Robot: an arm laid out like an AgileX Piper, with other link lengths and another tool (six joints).
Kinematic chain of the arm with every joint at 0, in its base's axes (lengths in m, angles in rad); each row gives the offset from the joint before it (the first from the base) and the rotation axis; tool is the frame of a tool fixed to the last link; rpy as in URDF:
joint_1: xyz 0 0 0.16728 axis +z
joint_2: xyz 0 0 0 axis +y
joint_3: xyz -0.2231 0 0.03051 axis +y
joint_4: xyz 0.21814 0 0.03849 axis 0.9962 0 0.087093
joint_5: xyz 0 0 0 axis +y
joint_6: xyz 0.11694 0 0.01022 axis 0.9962 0 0.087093
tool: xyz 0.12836 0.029 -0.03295 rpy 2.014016 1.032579 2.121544
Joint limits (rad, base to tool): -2.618..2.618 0..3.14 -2.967..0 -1.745..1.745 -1.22..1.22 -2.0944..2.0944
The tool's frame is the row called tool.
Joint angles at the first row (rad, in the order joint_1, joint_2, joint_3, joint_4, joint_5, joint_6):
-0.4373, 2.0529, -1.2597, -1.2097, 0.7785, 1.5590
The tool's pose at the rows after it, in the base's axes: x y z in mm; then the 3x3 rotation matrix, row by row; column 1 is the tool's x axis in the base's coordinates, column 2 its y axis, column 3 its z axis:
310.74, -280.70, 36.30; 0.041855, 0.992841, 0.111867; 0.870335, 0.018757, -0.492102; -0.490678, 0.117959, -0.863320
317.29, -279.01, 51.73; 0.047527, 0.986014, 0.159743; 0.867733, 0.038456, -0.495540; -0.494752, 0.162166, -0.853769
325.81, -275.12, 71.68; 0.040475, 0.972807, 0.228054; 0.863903, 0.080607, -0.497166; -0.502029, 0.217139, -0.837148
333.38, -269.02, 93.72; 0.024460, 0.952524, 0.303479; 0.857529, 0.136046, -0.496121; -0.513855, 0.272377, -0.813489
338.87, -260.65, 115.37; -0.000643, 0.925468, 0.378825; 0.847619, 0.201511, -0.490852; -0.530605, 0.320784, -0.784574
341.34, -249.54, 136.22; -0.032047, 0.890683, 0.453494; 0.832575, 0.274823, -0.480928; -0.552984, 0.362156, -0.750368
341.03, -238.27, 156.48; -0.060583, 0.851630, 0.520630; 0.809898, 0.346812, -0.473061; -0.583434, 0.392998, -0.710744
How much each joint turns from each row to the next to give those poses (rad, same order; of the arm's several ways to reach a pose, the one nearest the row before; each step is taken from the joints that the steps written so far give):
0.0001, -0.0315, 0.0045, 0.0019, -0.0094, -0.0006
0.0000, -0.0512, 0.0158, -0.0012, -0.0241, -0.0005
0.0000, -0.0704, 0.0298, -0.0130, -0.0441, 0.0005
0.0001, -0.0822, 0.0415, -0.0228, -0.0541, 0.0030
-0.0001, -0.0879, 0.0519, -0.0348, -0.0609, 0.0075
-0.0001, -0.0973, 0.0669, -0.0532, -0.0667, 0.0204
-0.0001, -0.0984, 0.0687, -0.0719, -0.0595, 0.0350

